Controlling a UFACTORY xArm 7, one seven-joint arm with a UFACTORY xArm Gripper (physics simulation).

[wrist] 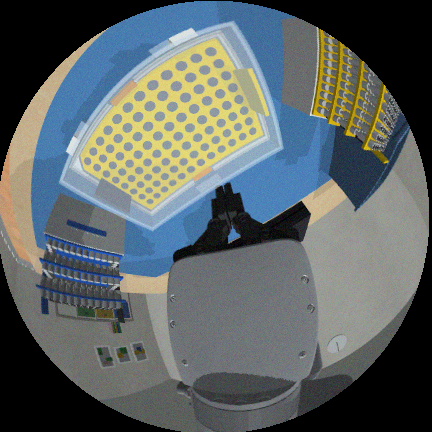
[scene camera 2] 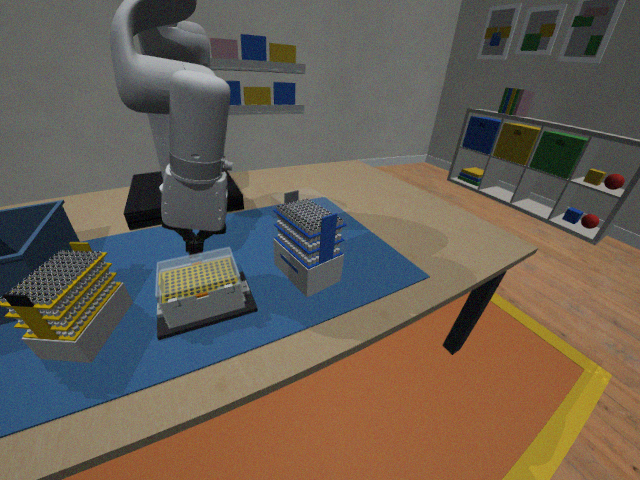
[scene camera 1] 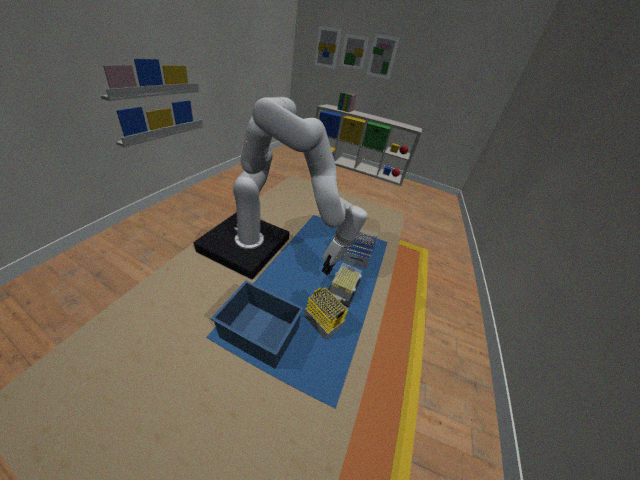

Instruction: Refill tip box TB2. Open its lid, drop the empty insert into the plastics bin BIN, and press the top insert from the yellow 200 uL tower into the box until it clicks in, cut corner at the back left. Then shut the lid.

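Note:
Tip box TB2 [scene camera 1: 342, 294] [scene camera 2: 204, 311] has its clear lid [scene camera 2: 170, 257] [wrist: 272, 144] down over a yellow insert [scene camera 1: 346, 279] [scene camera 2: 199, 277] [wrist: 167, 131], whose holes show no tips. My gripper [scene camera 1: 326, 269] [scene camera 2: 194, 251] [wrist: 225, 192] is shut and empty, fingers pointing down at the box's back side, close to the lid's back edge; contact cannot be told. The yellow tower [scene camera 1: 326, 311] [scene camera 2: 69, 297] [wrist: 345, 82] holds several stacked inserts filled with tips. The blue-grey bin BIN [scene camera 1: 245, 342] [scene camera 2: 38, 248] [wrist: 352, 175] stands behind it, its inside partly hidden in scene camera 2.
A tower of blue inserts [scene camera 1: 360, 251] [scene camera 2: 310, 242] [wrist: 82, 267] stands on the box's other side, with an upright blue tab. A dark base [scene camera 2: 251, 305] lies under the box on the blue mat [scene camera 1: 323, 374] [scene camera 2: 374, 266]. The black arm base [scene camera 1: 224, 254] stands behind the mat.

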